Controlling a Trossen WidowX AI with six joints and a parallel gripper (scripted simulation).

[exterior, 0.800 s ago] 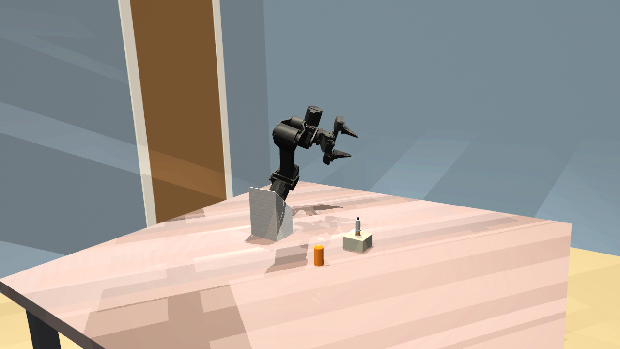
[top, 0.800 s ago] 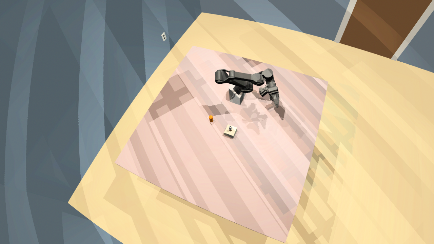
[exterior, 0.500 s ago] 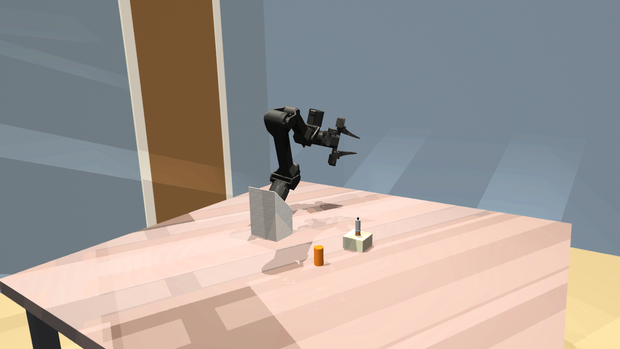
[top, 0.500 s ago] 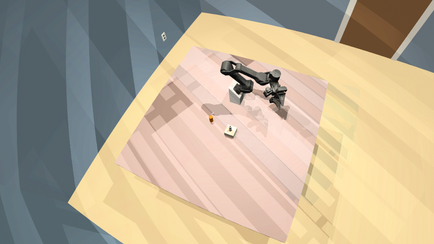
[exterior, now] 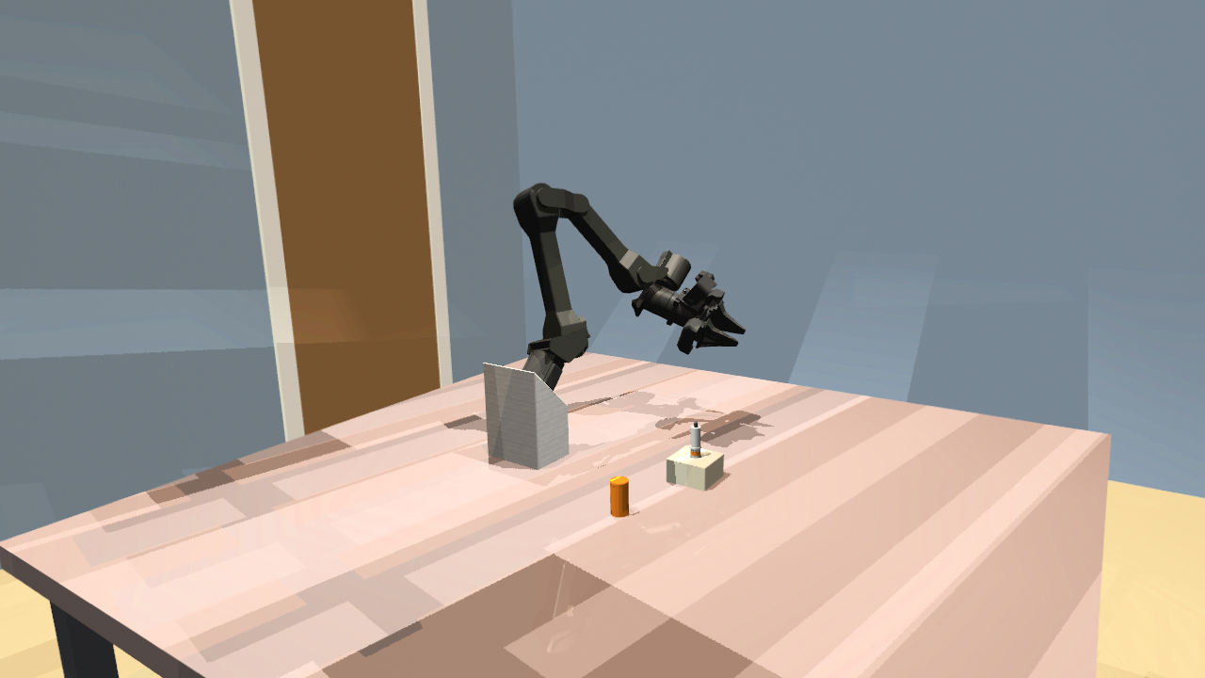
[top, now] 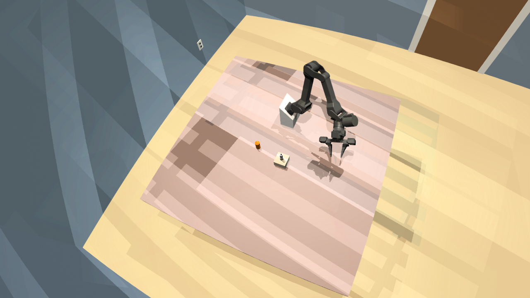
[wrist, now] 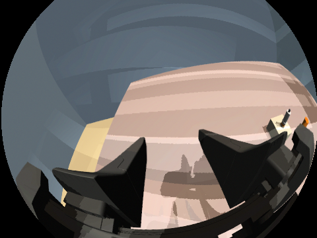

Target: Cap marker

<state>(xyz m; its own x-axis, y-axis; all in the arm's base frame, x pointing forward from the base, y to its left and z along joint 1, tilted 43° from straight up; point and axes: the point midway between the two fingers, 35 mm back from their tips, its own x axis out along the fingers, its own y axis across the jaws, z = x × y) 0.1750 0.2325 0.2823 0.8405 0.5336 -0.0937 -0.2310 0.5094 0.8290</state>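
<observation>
Now: gripper tip 6 cm short of the orange cap, 46 cm to the left of it and 15 cm above it. The rest, counted from my gripper tip: cream holder block: 8 cm ahead, 28 cm to the right, 15 cm below.
</observation>
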